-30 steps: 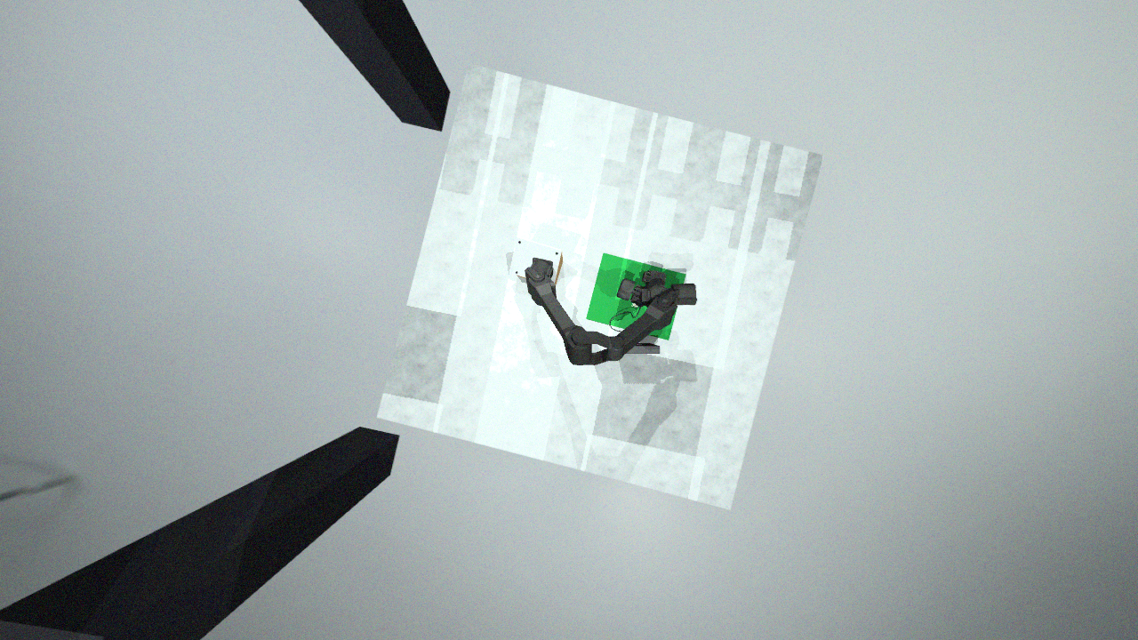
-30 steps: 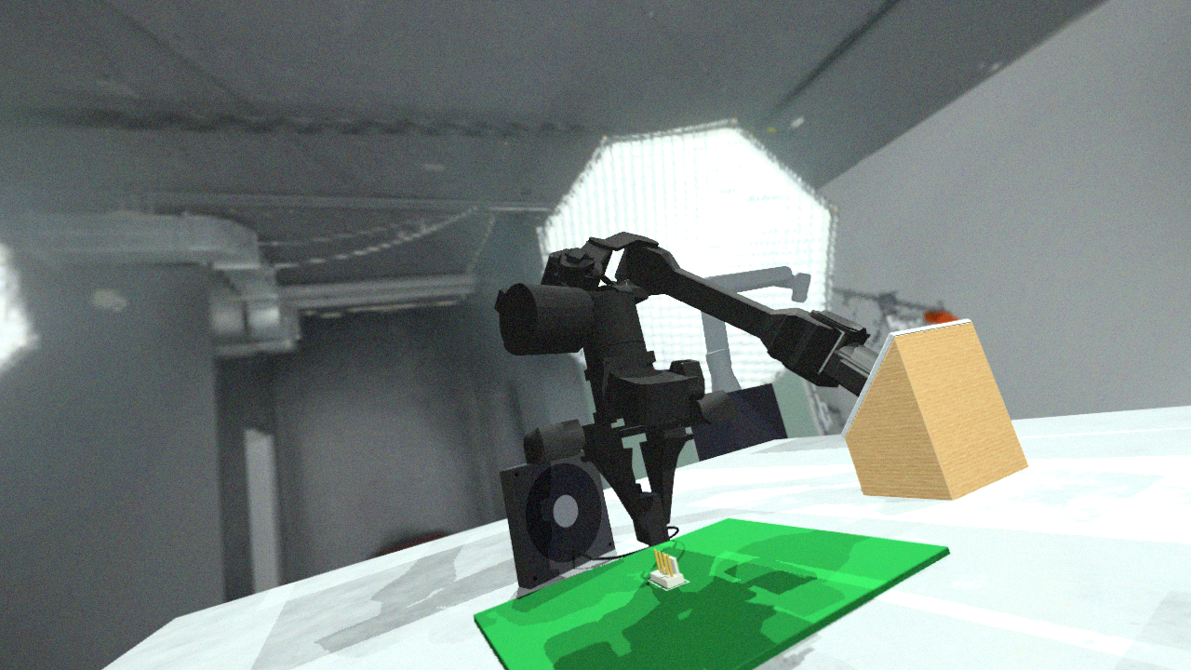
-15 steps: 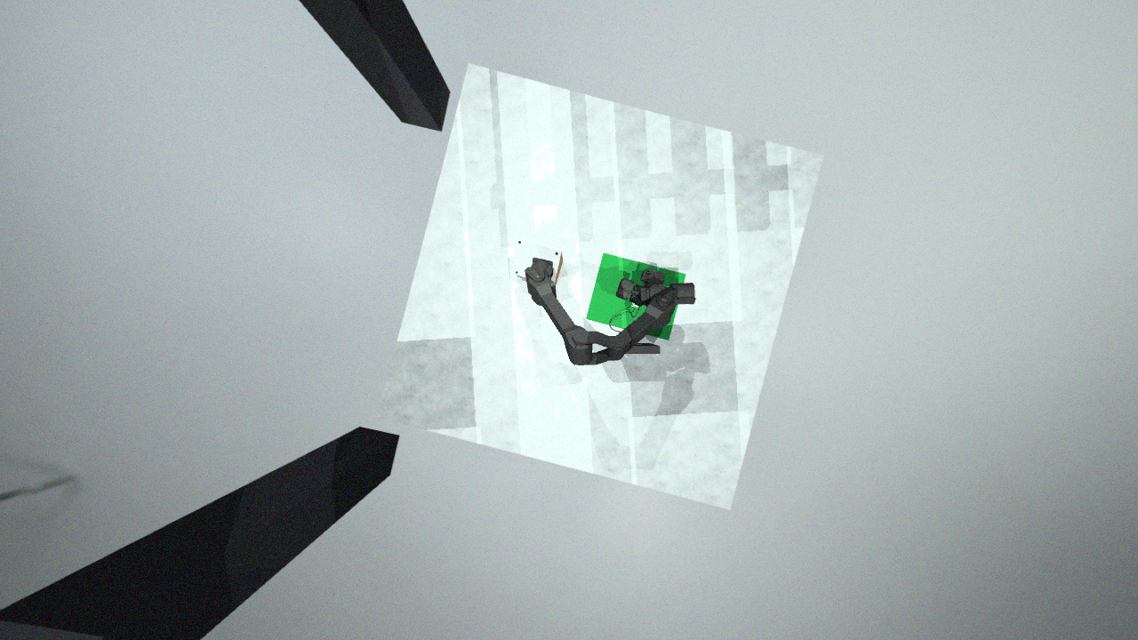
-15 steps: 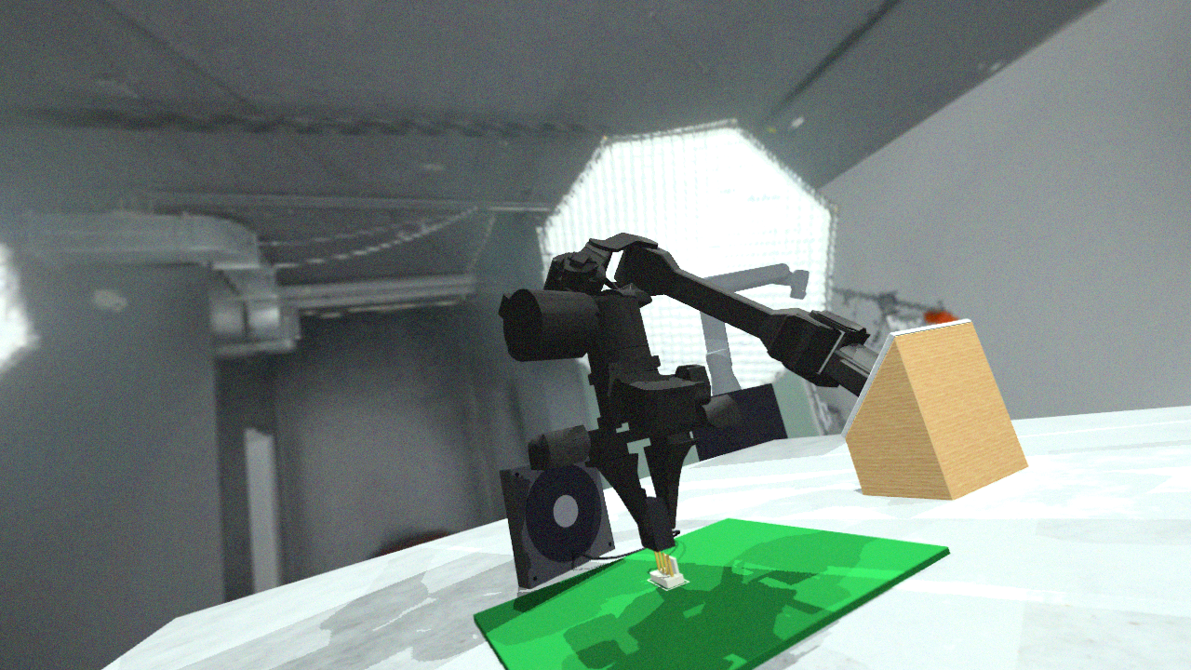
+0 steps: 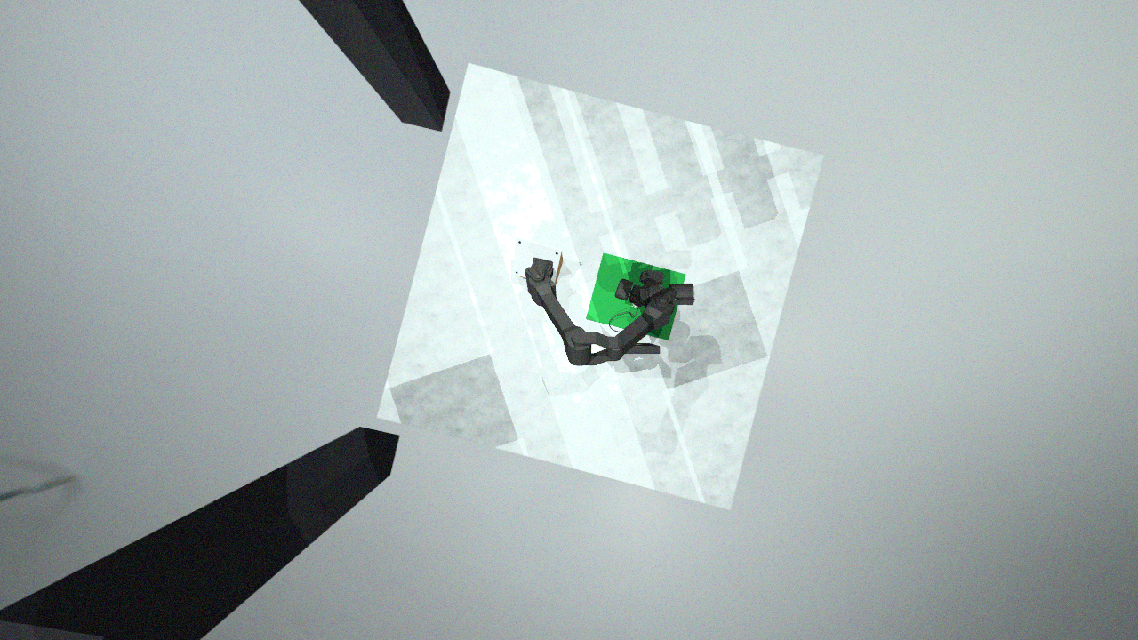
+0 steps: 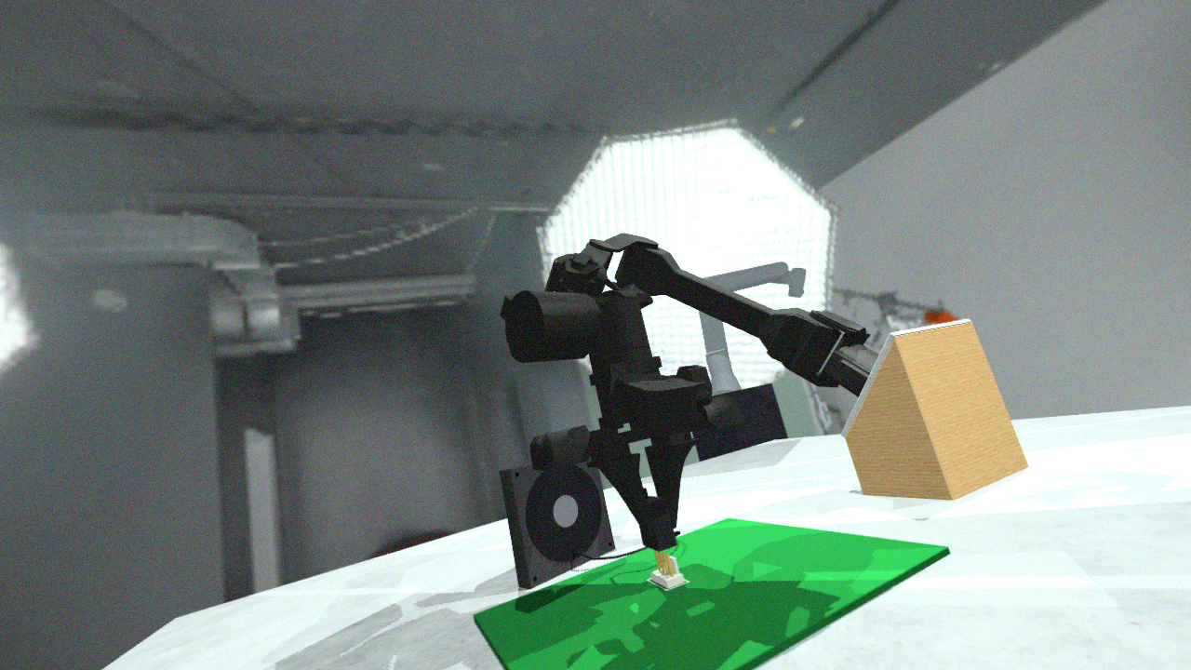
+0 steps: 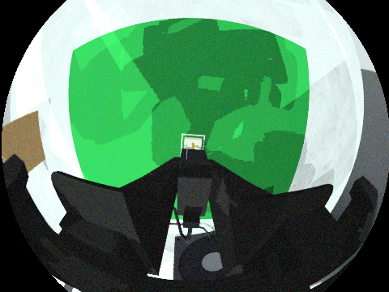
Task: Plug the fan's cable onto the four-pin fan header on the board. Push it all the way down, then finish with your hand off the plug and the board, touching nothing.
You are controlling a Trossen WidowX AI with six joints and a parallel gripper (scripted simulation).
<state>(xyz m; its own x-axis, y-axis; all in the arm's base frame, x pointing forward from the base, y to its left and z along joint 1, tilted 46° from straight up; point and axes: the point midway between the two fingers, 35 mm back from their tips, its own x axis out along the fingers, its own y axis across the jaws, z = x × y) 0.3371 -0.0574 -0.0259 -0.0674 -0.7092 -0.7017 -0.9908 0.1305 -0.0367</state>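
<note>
My gripper tip is now 10 mm to the left of the dark fan plug and 10 mm below it. The rest, counted from my gripper tip: black fan: 20 mm ahead, 150 mm to the right, 10 mm above; then green board: 10 mm behind, 10 mm to the left, 60 mm below; then white four-pin fan header: 10 mm to the right, 40 mm below.
</note>
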